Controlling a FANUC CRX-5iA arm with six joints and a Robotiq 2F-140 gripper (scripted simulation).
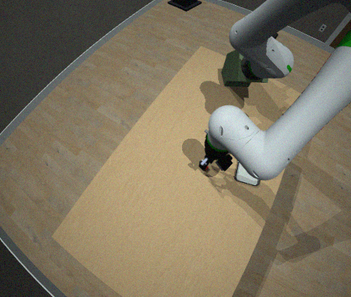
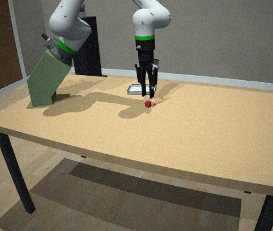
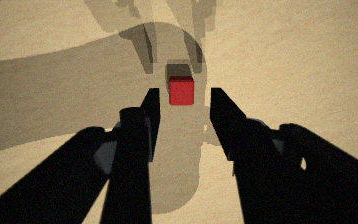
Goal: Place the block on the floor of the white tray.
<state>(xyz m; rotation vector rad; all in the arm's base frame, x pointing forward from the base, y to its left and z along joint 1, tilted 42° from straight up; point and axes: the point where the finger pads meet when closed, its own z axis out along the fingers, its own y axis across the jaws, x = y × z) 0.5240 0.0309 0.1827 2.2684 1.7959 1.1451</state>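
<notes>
The red block is 80 mm below my hand. From my hand the other things lie so: white tray (180 mm to the left, 150 mm behind, 80 mm below).
</notes>
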